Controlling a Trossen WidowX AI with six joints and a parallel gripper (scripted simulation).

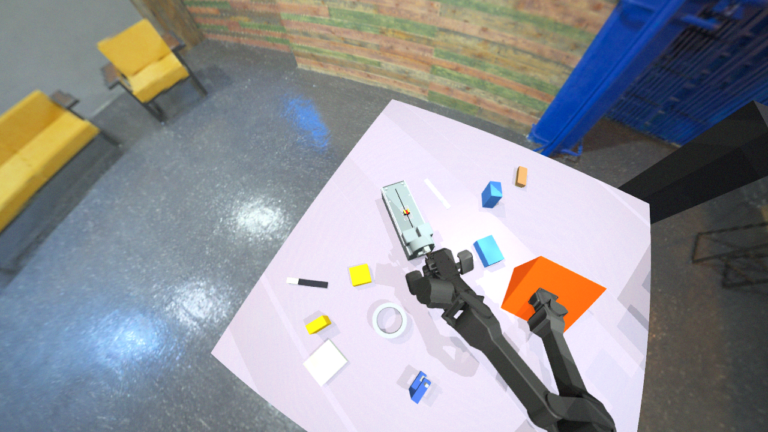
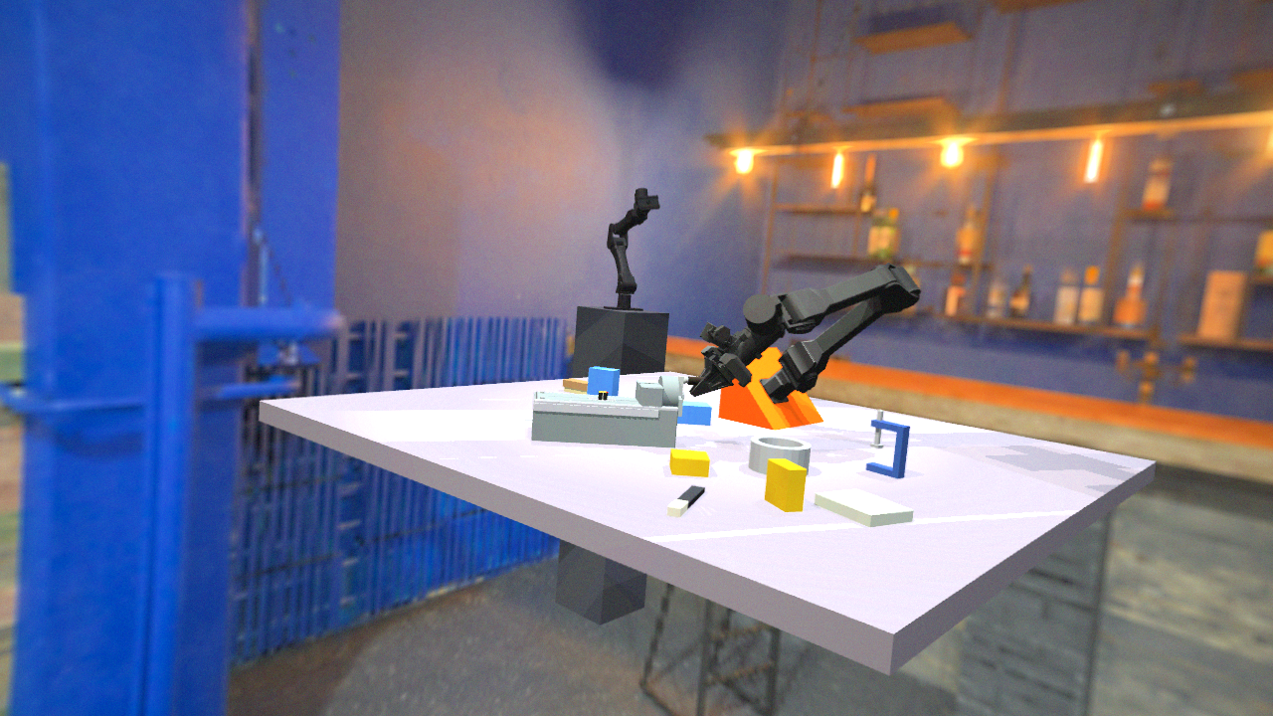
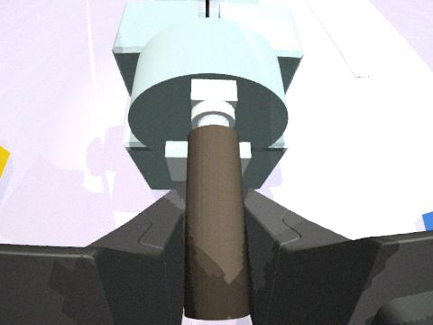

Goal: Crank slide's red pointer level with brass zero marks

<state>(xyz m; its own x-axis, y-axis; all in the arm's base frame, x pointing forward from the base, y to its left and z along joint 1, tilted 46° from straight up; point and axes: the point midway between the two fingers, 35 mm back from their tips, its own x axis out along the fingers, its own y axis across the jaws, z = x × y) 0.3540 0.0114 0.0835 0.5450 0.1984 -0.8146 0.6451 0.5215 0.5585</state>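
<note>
Right now my gripper tip is 10 mm past the brown crank handle, 10 mm to the right of it and 30 mm below it. From my gripper tip the other things lie so: metal strip: 70 mm ahead, 270 mm to the right, 90 mm below; blue clamp: 140 mm behind, 330 mm to the left, 40 mm below; red pointer: 120 mm ahead, 110 mm to the right, 10 mm below.
</note>
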